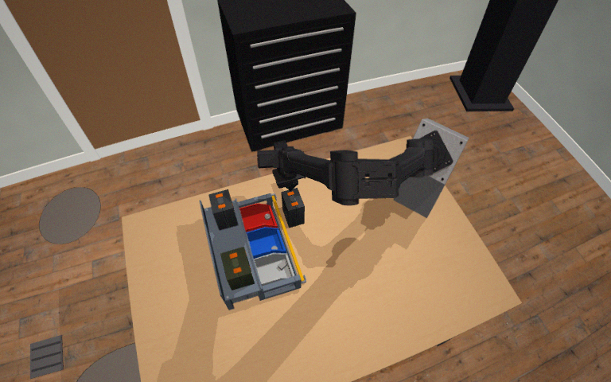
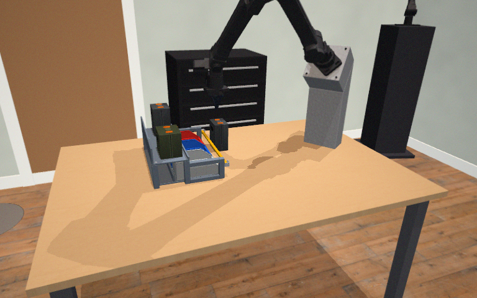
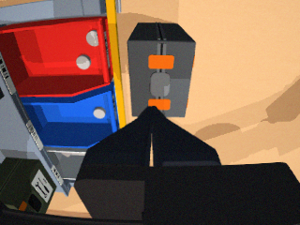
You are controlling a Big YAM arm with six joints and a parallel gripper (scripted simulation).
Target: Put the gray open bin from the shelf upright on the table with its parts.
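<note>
Now: the yellow bar 2 cm ahead of my hand, 12 cm to the left of it and 14 cm below it. From my hand the other things lie so: blue bin (12 cm ahead, 15 cm to the left, 15 cm below); then gray open bin (9 cm ahead, 25 cm to the left, 15 cm below); then red bin (15 cm ahead, 4 cm to the left, 15 cm below).
</note>
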